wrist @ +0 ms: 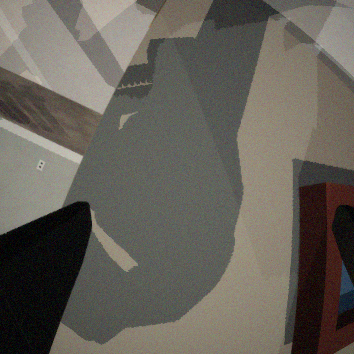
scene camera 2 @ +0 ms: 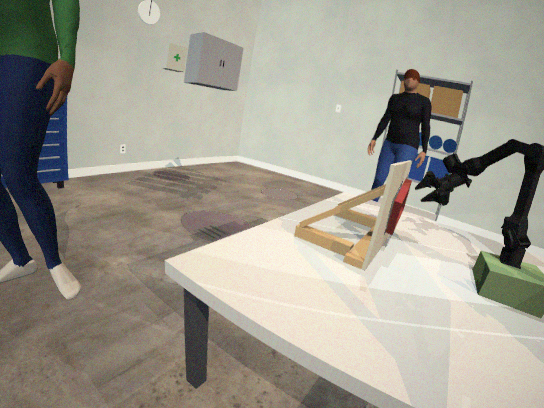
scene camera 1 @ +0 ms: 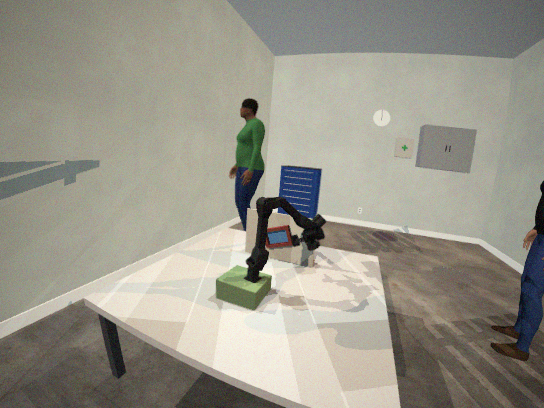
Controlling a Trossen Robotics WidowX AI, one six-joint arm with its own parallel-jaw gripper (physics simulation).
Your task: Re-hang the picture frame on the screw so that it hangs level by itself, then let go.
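Seen in the pictures: gripper, fingertip midpoint: (wrist: 218, 217) (scene camera 2: 417, 194); arm's base, link origin: (scene camera 2: 509, 263) (scene camera 1: 252, 278).
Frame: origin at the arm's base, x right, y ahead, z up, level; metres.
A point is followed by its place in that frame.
Note:
The picture frame (scene camera 1: 278, 228) {x -0.077, y 0.409, z 0.138 m} (scene camera 2: 399, 207) {x -0.183, y 0.400, z 0.091 m} (wrist: 332, 280) {x -0.009, y 0.420, z 0.104 m} is red with a blue picture. It is against the front of an upright beige board (scene camera 1: 252, 230) {x -0.272, y 0.417, z 0.079 m} (scene camera 2: 382, 220) {x -0.283, y 0.416, z 0.061 m} (wrist: 270, 125) {x 0.053, y 0.459, z 0.012 m}. In scene camera 1 it looks tilted against the board's top edge, its right side higher. My gripper (scene camera 1: 301, 243) {x 0.117, y 0.404, z 0.100 m} (scene camera 2: 420, 194) {x 0.117, y 0.404, z 0.100 m} (wrist: 218, 217) {x 0.117, y 0.404, z 0.100 m} is open and empty, in front of the board and apart from it, to the right of the frame in scene camera 1. In the wrist view the right fingertip overlaps the frame, which is cut off by the view's edge. The screw does not show.
Wooden struts (scene camera 2: 325, 239) {x -0.299, y 0.574, z -0.060 m} brace the board from behind on the white table (scene camera 1: 250, 345) {x 0.175, y -0.283, z -0.090 m} (scene camera 2: 300, 285) {x -0.537, y 0.491, z -0.090 m}. The arm stands on a green block (scene camera 1: 237, 290) {x -0.008, y -0.112, z -0.011 m} (scene camera 2: 510, 285) {x -0.138, y -0.001, z -0.025 m}. A person in green (scene camera 1: 250, 145) (scene camera 2: 25, 30) and one in black (scene camera 2: 407, 120) stand beyond the table.

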